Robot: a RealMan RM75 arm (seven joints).
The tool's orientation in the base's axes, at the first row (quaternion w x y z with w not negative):
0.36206 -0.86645 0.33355 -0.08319
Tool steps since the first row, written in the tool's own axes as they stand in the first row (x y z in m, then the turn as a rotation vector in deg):
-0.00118 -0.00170 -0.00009 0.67 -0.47 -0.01
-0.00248 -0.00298 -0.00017 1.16 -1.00 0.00
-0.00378 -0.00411 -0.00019 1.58 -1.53 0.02
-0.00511 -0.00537 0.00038 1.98 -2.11 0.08
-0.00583 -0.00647 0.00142 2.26 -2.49 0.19
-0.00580 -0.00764 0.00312 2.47 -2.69 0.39
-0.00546 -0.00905 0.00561 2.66 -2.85 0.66
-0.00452 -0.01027 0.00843 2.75 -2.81 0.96
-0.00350 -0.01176 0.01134 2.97 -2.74 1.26
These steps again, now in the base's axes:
-0.00006 0.00158 0.00134 0.75 -0.19 0.26
-0.00042 0.00302 0.00240 1.40 -0.23 0.57
-0.00083 0.00442 0.00331 2.01 -0.21 0.88
-0.00098 0.00625 0.00389 2.64 -0.13 1.19
-0.00055 0.00787 0.00396 3.09 -0.05 1.34
0.00073 0.00942 0.00352 3.43 0.03 1.31
0.00268 0.01136 0.00265 3.76 0.15 1.21
0.00512 0.01300 0.00135 3.93 0.24 0.96
0.00779 0.01478 0.00016 4.17 0.24 0.67

